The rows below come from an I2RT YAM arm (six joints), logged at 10 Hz.
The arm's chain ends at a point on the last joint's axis. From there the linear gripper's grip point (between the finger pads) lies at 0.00 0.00 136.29 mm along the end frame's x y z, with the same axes.
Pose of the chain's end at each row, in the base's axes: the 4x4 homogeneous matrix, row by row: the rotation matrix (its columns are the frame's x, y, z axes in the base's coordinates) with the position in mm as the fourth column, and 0 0 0 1 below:
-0.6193, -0.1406, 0.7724, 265.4; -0.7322, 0.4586, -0.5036, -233.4; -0.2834, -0.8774, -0.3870, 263.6; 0, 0, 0, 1
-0.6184, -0.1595, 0.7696, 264.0; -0.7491, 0.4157, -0.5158, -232.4; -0.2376, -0.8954, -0.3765, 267.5; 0, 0, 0, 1
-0.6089, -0.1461, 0.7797, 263.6; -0.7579, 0.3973, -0.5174, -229.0; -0.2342, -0.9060, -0.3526, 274.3; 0, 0, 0, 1
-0.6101, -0.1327, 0.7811, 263.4; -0.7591, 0.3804, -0.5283, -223.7; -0.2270, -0.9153, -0.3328, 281.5; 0, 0, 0, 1
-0.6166, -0.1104, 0.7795, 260.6; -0.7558, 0.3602, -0.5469, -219.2; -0.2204, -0.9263, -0.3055, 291.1; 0, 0, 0, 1
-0.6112, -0.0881, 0.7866, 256.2; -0.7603, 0.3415, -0.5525, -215.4; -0.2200, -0.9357, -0.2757, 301.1; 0, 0, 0, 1
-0.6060, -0.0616, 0.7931, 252.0; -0.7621, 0.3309, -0.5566, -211.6; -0.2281, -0.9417, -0.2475, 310.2; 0, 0, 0, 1
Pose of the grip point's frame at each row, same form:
-0.6193, -0.1406, 0.7724, 370.7; -0.7322, 0.4586, -0.5036, -302.0; -0.2834, -0.8774, -0.3870, 210.9; 0, 0, 0, 1
-0.6184, -0.1595, 0.7696, 368.9; -0.7491, 0.4157, -0.5158, -302.7; -0.2376, -0.8954, -0.3765, 216.2; 0, 0, 0, 1
-0.6089, -0.1461, 0.7797, 369.9; -0.7579, 0.3973, -0.5174, -299.5; -0.2342, -0.9060, -0.3526, 226.2; 0, 0, 0, 1
-0.6101, -0.1327, 0.7811, 369.9; -0.7591, 0.3804, -0.5283, -295.7; -0.2270, -0.9153, -0.3328, 236.1; 0, 0, 0, 1
-0.6166, -0.1104, 0.7795, 366.8; -0.7558, 0.3602, -0.5469, -293.7; -0.2204, -0.9263, -0.3055, 249.5; 0, 0, 0, 1
-0.6112, -0.0881, 0.7866, 363.4; -0.7603, 0.3415, -0.5525, -290.7; -0.2200, -0.9357, -0.2757, 263.5; 0, 0, 0, 1
-0.6060, -0.0616, 0.7931, 360.1; -0.7621, 0.3309, -0.5566, -287.5; -0.2281, -0.9417, -0.2475, 276.5; 0, 0, 0, 1

